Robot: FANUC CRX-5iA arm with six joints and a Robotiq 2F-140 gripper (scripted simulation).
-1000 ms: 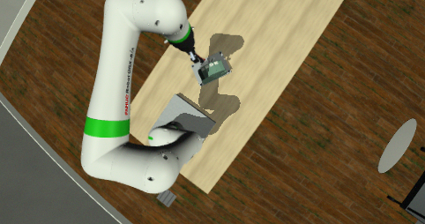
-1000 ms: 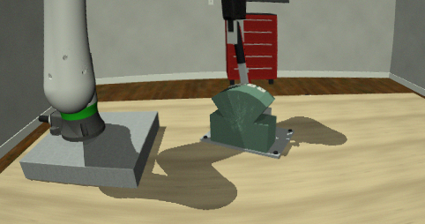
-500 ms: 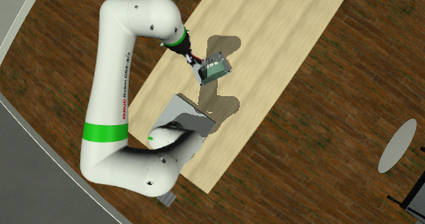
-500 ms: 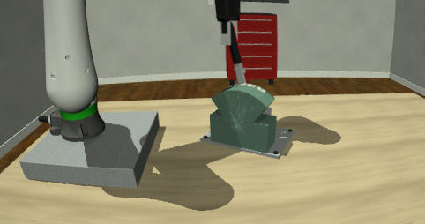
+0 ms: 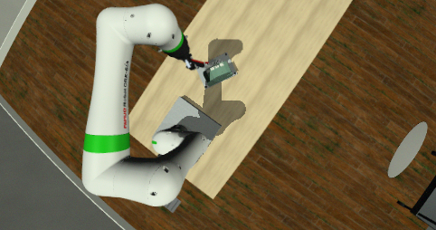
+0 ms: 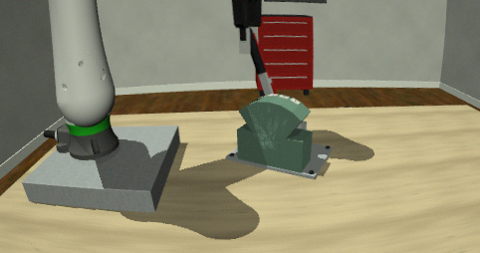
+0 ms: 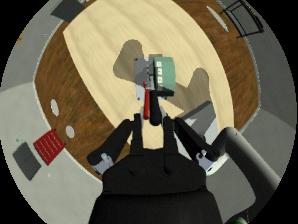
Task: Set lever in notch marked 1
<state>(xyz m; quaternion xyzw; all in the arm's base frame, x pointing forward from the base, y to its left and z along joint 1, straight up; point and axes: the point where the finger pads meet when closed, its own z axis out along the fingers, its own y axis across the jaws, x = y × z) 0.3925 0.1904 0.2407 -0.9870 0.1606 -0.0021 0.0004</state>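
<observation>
Now: hand 11 cm above the red bar and 5 cm short of it.
</observation>
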